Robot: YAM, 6 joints.
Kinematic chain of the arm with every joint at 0, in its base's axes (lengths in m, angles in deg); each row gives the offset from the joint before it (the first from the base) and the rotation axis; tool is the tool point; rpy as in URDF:
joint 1: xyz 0 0 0.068 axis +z
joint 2: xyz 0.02 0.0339 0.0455 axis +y
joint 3: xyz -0.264 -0.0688 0 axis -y
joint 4: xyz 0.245 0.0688 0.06 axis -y
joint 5: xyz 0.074 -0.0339 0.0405 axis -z
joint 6: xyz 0.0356 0 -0.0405 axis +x
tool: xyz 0 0 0 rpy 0 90 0
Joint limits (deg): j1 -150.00..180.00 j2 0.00..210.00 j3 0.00..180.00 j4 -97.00..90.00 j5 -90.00..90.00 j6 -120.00..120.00
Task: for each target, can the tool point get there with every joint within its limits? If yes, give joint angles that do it. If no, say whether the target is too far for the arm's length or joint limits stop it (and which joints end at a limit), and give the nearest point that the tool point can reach.
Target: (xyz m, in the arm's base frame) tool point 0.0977 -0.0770 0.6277
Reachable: yes | joints 149.41 62.65 165.41 -71.97 -27.66 74.61
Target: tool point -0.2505 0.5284 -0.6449
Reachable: no: too far | nearest point -0.1798 0.3793 -0.3373 | short by 0.349 m
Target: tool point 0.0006 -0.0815 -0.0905
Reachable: yes | joints -99.50 174.00 47.97 -54.94 -23.21 -70.65
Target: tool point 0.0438 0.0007 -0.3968
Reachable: no: joint limits stop it (at a limit: joint 2) | nearest point 0.0763 0.0012 -0.3367 | short by 0.068 m
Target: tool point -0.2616 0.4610 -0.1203
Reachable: yes | joints 116.36 188.62 150.92 -41.40 -56.65 -27.55
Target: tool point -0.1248 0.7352 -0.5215
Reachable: no: too far | nearest point -0.0842 0.4959 -0.2759 | short by 0.345 m
